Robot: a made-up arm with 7 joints. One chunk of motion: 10 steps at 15 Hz.
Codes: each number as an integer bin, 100 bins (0 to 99) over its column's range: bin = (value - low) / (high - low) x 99, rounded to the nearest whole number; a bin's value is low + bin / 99 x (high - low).
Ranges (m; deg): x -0.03..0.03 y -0.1..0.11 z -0.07..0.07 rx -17..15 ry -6..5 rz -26..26
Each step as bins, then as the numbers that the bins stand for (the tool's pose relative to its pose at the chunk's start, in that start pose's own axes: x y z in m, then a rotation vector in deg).
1 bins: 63 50 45 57 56 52
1 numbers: 0.0082 0.0061 -0.0064 1.42 0.22 1.31
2 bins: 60 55 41 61 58 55
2 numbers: 0.0064 0.0167 -0.0120 2.72 0.44 2.89
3 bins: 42 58 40 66 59 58
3 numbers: -0.0045 0.0230 -0.0134 4.33 0.56 4.46
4 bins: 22 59 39 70 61 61
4 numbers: -0.0167 0.0252 -0.0148 5.63 0.78 6.04
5 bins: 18 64 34 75 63 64
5 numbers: -0.0191 0.0358 -0.0219 7.24 1.00 7.62
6 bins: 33 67 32 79 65 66
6 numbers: -0.0100 0.0421 -0.0247 8.54 1.22 8.67
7 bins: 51 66 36 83 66 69
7 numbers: 0.0009 0.0400 -0.0191 9.83 1.33 10.24
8 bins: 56 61 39 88 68 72
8 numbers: 0.0039 0.0294 -0.0148 11.44 1.56 11.82
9 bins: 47 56 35 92 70 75
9 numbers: -0.0015 0.0188 -0.0205 12.74 1.78 13.39
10 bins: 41 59 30 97 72 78
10 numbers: -0.0052 0.0252 -0.0276 14.35 2.00 14.97
